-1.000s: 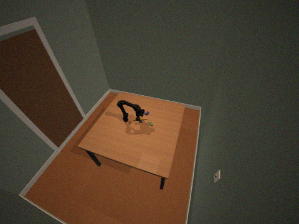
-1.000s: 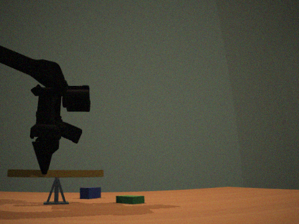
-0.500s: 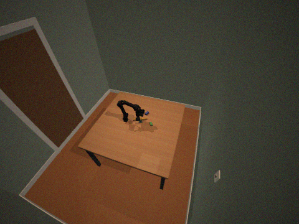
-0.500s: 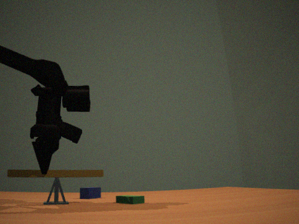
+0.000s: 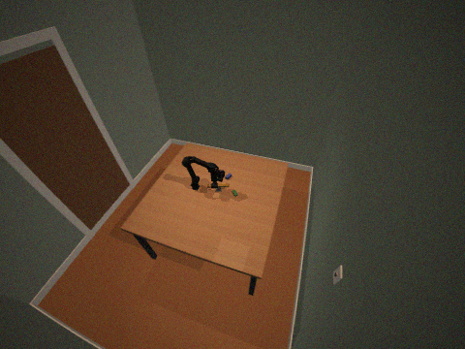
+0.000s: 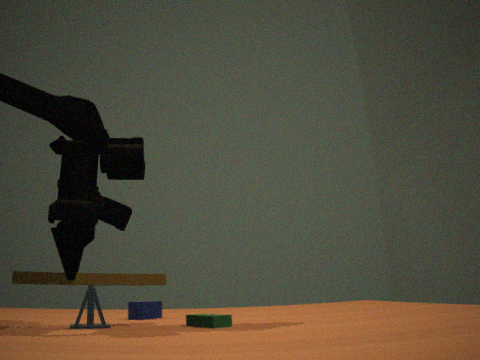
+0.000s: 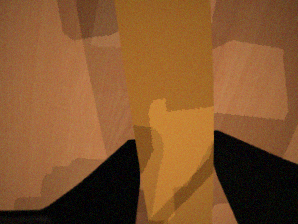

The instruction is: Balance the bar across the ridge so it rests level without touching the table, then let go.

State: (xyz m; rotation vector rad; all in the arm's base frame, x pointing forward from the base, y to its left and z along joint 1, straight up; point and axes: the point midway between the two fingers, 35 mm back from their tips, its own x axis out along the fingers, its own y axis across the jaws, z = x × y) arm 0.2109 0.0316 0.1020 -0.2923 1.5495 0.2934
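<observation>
Now: the yellow bar 3 cm ahead of my gripper tip and 1 cm to the left of it. The rest, counted from my gripper tip: blue block: 6 cm ahead, 20 cm to the left, 5 cm below; green block: 20 cm ahead, 2 cm to the left, 6 cm below.
</observation>
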